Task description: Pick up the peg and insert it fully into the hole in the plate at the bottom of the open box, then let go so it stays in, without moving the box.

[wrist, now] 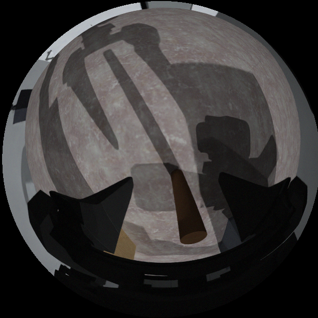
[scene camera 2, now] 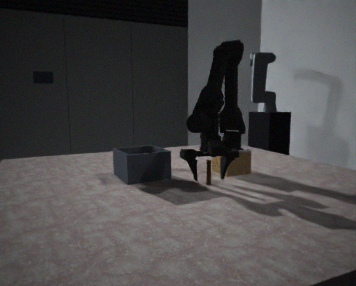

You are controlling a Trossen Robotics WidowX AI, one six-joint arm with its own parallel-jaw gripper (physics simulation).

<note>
I see my gripper, a blue-grey box and a brown peg.
My gripper is seen too in the wrist view.
</note>
